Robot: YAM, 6 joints.
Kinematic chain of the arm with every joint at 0, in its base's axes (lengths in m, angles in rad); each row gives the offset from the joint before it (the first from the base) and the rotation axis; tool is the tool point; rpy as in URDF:
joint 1: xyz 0 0 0.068 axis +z
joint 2: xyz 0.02 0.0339 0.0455 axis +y
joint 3: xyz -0.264 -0.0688 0 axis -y
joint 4: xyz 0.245 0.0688 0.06 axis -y
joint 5: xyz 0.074 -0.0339 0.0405 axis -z
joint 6: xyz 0.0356 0 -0.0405 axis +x
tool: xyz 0 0 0 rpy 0 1.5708 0
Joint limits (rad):
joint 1: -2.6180..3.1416
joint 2: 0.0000..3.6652
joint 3: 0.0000..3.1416
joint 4: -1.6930..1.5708
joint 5: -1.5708..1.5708
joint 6: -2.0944..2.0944
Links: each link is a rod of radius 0.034 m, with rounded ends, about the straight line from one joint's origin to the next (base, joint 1, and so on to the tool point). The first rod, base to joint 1, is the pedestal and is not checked.
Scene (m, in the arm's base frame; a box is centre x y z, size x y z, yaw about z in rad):
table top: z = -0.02
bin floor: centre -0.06 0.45 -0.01 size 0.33 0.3 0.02 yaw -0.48
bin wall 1: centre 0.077 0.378 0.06 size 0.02 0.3 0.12 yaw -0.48
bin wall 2: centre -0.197 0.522 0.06 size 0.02 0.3 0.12 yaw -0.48
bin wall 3: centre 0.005 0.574 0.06 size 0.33 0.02 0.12 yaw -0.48
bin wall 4: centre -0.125 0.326 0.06 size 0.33 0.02 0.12 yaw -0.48
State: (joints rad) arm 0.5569 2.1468 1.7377 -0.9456 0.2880 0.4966
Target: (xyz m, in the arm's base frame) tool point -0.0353 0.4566 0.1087
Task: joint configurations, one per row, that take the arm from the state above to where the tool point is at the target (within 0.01 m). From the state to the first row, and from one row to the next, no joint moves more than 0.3 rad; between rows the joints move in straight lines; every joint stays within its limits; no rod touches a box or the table.
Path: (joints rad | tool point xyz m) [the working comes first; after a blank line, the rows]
Joints at the target: 1.6634 2.3536 1.7741 -0.8636 0.2000 0.4966
Straight joint move there: touches bin wall 1.

1: 0.8336 2.1415 1.7712 -0.9278 0.2669 0.4966 | 0.3040 0.3209 0.1986
2: 1.1103 2.1361 1.8047 -0.9099 0.2458 0.4966 | 0.2067 0.3972 0.2108
3: 1.3870 2.1308 1.8382 -0.8921 0.2247 0.4966 | 0.0906 0.4440 0.2233
4: 1.6637 2.1255 1.8717 -0.8742 0.2036 0.4966 | -0.0353 0.4566 0.2361
5: 1.6634 2.3536 1.7741 -0.8636 0.2000 0.4966 | -0.0353 0.4566 0.1087

